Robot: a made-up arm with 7 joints.
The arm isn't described. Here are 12 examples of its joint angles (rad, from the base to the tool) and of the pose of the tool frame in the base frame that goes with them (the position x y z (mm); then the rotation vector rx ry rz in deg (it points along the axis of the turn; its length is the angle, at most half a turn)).
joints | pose
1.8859 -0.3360 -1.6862 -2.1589 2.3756 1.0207 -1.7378 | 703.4 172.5 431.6 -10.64 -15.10 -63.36
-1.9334 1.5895 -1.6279 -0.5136 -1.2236 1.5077 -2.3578 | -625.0 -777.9 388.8 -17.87 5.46 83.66
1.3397 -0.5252 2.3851 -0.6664 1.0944 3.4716 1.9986 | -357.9 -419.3 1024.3 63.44 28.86 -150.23
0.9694 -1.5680 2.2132 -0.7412 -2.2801 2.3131 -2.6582 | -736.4 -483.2 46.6 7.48 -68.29 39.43
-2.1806 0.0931 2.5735 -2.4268 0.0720 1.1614 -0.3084 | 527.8 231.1 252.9 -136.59 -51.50 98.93
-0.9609 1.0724 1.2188 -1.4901 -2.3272 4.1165 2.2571 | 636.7 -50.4 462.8 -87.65 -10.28 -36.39
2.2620 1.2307 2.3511 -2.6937 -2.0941 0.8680 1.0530 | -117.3 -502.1 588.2 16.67 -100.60 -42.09
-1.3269 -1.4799 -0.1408 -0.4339 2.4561 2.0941 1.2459 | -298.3 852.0 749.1 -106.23 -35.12 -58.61
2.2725 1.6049 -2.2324 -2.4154 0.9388 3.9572 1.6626 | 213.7 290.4 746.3 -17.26 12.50 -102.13
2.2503 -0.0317 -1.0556 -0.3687 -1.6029 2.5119 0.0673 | -12.4 196.9 1310.6 54.68 14.31 145.18
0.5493 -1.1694 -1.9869 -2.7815 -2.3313 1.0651 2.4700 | 349.3 -259.0 61.8 47.39 -105.45 17.68
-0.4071 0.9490 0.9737 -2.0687 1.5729 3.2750 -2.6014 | 512.1 235.1 101.3 -125.82 -81.35 -43.88
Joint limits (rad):
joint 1: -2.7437..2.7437
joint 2: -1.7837..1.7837
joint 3: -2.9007..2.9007
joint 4: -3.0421..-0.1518
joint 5: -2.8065..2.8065
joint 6: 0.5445..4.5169
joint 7: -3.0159..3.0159
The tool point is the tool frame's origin. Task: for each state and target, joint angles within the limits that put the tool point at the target. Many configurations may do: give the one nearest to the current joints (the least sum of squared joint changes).
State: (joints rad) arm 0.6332 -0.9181 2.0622 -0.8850 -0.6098 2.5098 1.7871
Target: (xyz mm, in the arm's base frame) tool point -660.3 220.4 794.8
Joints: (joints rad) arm 0.5909 -0.4311 1.7775 -1.4798 -0.7980 3.2846 1.7871
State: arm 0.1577 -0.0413 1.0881 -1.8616 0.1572 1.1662 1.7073
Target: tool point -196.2 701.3 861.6
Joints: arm 0.3836 -0.1674 1.3468 -1.4555 0.1729 1.3426 1.7073
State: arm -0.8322 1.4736 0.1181 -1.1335 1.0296 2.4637 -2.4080
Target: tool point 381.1 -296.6 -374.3
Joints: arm -0.7537 1.7410 0.2019 -1.3463 1.0517 2.4323 -2.4080
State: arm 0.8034 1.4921 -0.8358 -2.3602 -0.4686 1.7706 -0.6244
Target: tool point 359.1 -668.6 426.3
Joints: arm 0.3388 1.3563 -1.6120 -2.0240 -0.4339 1.7705 -0.6244
